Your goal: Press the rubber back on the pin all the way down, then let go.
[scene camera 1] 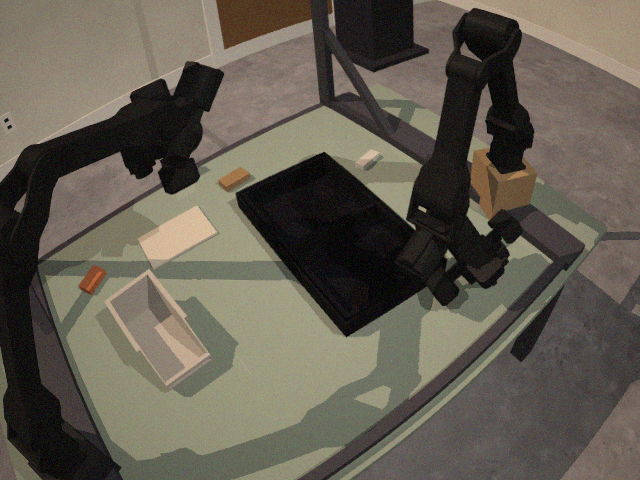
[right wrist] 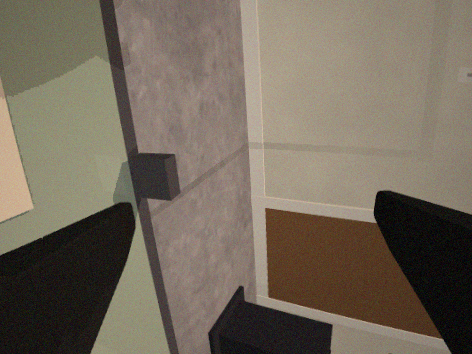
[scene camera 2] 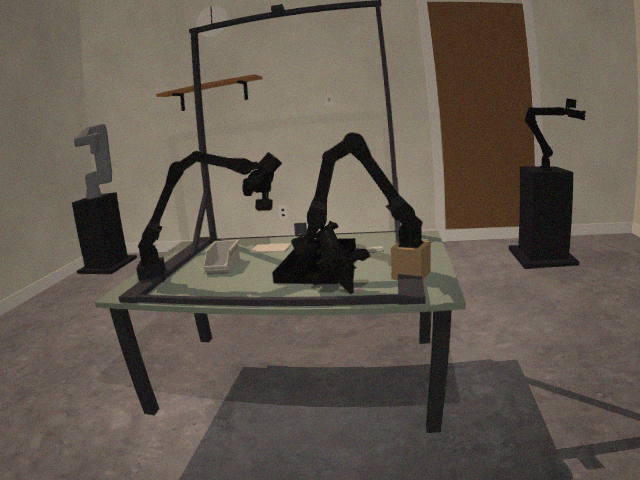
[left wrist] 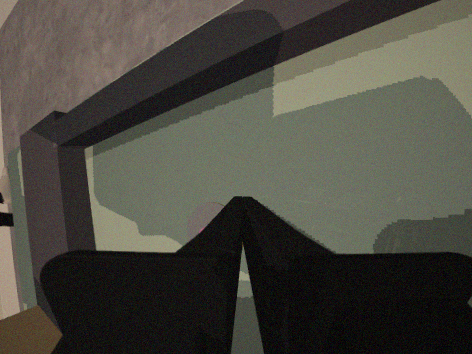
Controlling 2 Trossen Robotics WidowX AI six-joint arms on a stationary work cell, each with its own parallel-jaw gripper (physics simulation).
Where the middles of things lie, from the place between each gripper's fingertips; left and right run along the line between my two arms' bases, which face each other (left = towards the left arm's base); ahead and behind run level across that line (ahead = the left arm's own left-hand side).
Labels:
Now: the white box (scene camera 1: 152, 321) 22 cm ahead of my right hand, 20 cm below it and 16 cm to the right of it. The rest, counted from my right hand: black tray (scene camera 1: 340, 241) (22 cm ahead, 21 cm to the left, 21 cm below).
Now: the black tray 27 cm behind my left hand, 14 cm to the right of it and 2 cm above it. The rest, counted from my left hand: white box: 51 cm to the right, 27 cm behind, 3 cm above.

